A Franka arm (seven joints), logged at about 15 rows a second.
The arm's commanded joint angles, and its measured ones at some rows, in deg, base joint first. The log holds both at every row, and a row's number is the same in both.
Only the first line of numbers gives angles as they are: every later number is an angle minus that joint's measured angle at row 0.
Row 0, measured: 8.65 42.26 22.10 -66.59 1.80 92.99 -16.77
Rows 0 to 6, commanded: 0.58 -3.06 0.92 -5.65 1.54 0.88 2.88; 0.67 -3.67 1.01 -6.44 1.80 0.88 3.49; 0.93 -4.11 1.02 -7.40 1.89 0.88 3.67; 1.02 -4.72 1.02 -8.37 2.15 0.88 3.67; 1.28 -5.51 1.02 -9.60 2.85 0.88 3.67; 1.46 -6.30 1.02 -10.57 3.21 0.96 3.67; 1.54 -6.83 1.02 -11.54 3.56 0.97 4.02
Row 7, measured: 0.70 -4.14 1.15 -7.14 1.79 -0.17 1.59
